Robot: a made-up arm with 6 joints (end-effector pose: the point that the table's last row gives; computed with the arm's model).
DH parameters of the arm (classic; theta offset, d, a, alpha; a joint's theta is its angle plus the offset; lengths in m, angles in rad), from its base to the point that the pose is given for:
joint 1: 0 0.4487 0 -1.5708
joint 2: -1.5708 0 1.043 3.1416
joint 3: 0 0 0 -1.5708
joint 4: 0 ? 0 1.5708
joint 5: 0 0.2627 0 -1.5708
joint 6: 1.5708 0 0 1.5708
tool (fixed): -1.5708 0 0 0
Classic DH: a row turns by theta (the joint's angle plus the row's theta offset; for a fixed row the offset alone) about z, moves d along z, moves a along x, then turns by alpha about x.
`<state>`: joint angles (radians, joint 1 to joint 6).
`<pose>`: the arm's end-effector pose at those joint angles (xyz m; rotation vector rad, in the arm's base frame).
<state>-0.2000 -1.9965 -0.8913 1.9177 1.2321 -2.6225</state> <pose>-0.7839 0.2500 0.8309 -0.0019 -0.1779 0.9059</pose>
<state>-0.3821 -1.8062 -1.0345 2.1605 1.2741 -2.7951</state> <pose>-0.5054 0.3606 0.9098 0.2452 0.2564 0.5251</pose>
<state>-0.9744 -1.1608 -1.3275 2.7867 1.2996 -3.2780</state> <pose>0.1102 0.2763 0.8241 1.1002 1.1171 -0.6633</pose>
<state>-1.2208 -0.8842 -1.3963 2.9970 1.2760 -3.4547</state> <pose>0.2088 0.1862 0.7579 1.4306 1.3372 -1.0548</pose>
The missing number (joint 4, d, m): -0.7856
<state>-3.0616 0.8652 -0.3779 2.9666 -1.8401 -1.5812</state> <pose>-1.0660 -0.3450 0.3960 0.4743 -1.8097 1.8841</pose>
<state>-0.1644 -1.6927 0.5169 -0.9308 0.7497 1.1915</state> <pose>-1.3422 0.0636 1.0782 0.4288 -2.5278 -0.7463</pose>
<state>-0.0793 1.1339 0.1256 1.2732 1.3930 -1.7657</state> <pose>1.5654 -0.2017 0.3594 1.0886 0.6979 0.9943</pose>
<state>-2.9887 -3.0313 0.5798 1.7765 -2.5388 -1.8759</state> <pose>0.6991 0.0534 -1.1727 -0.4549 -2.5372 0.8925</pose>
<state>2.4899 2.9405 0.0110 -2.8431 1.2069 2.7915</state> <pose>0.3056 -0.5489 -0.6631 2.6118 -0.3301 1.2882</pose>
